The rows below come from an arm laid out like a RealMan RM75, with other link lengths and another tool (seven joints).
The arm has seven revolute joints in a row. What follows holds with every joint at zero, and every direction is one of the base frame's.
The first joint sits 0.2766 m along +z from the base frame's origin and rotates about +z.
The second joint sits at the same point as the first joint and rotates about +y.
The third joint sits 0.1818 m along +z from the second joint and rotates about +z.
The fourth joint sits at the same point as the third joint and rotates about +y.
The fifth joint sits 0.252 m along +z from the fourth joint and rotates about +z.
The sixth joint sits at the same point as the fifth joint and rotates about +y.
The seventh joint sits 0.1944 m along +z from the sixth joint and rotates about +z.
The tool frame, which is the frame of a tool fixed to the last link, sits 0.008 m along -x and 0.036 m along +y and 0.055 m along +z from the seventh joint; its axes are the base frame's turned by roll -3.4, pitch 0 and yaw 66.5 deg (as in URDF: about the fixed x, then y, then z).
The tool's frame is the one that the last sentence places.
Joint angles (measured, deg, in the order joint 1, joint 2, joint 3, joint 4, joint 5, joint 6, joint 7), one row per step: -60.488, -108.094, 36.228, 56.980, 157.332, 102.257, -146.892; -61.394, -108.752, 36.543, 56.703, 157.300, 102.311, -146.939; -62.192, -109.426, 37.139, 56.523, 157.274, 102.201, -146.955; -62.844, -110.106, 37.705, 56.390, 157.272, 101.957, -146.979; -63.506, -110.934, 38.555, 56.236, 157.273, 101.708, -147.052; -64.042, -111.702, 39.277, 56.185, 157.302, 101.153, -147.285; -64.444, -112.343, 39.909, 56.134, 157.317, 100.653, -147.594; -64.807, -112.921, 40.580, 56.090, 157.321, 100.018, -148.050; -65.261, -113.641, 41.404, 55.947, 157.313, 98.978, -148.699; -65.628, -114.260, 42.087, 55.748, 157.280, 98.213, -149.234; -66.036, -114.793, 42.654, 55.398, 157.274, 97.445, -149.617; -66.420, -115.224, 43.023, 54.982, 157.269, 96.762, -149.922; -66.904, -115.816, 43.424, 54.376, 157.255, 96.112, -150.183; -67.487, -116.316, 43.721, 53.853, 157.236, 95.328, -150.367; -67.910, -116.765, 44.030, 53.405, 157.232, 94.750, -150.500
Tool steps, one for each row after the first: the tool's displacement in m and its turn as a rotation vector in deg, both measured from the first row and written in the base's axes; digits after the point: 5 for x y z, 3 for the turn. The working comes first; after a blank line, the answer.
Tool pose at each row, in the base's axes (x y z in m, rotation vector in deg; the steps are taken from these numbers as rounded here): -0.10802, 0.41725, 0.09501, -165.995, 11.366, 24.720; -0.10095, 0.41600, 0.08856, -166.797, 12.776, 24.363; -0.09461, 0.41494, 0.08201, -167.435, 14.371, 24.396; -0.08930, 0.41416, 0.07579, -167.907, 15.770, 24.463; -0.08384, 0.41248, 0.06795, -168.572, 17.358, 24.759; -0.07905, 0.41238, 0.06135, -168.767, 18.518, 24.975; -0.07527, 0.41227, 0.05576, -168.917, 19.291, 25.151; -0.07167, 0.41284, 0.05061, -168.887, 19.838, 25.359; -0.06711, 0.41436, 0.04399, -168.682, 20.382, 25.523; -0.06344, 0.41478, 0.03796, -168.709, 20.793, 25.601; -0.06013, 0.41522, 0.03223, -168.749, 21.272, 25.654; -0.05733, 0.41563, 0.02728, -168.815, 21.596, 25.577; -0.05408, 0.41474, 0.02043, -169.214, 22.082, 25.427; -0.04992, 0.41505, 0.01476, -169.263, 22.783, 25.198; -0.04704, 0.41460, 0.00963, -169.439, 23.351, 25.105

0.00707, -0.00125, -0.00645, -0.983, -0.165, -0.807; 0.01341, -0.00231, -0.01300, -1.881, -0.047, -1.721; 0.01872, -0.00309, -0.01922, -2.597, 0.085, -2.528; 0.02418, -0.00477, -0.02706, -3.566, 0.377, -3.389; 0.02897, -0.00487, -0.03366, -3.999, 0.600, -4.071; 0.03275, -0.00498, -0.03925, -4.313, 0.769, -4.516; 0.03635, -0.00441, -0.04440, -4.413, 0.949, -4.850; 0.04091, -0.00289, -0.05102, -4.341, 1.107, -5.222; 0.04458, -0.00247, -0.05705, -4.460, 1.188, -5.470; 0.04789, -0.00203, -0.06278, -4.604, 1.258, -5.760; 0.05069, -0.00162, -0.06773, -4.729, 1.229, -5.958; 0.05394, -0.00251, -0.07458, -5.205, 1.151, -6.193; 0.05810, -0.00220, -0.08025, -5.383, 1.051, -6.645; 0.06098, -0.00265, -0.08538, -5.670, 1.026, -6.973
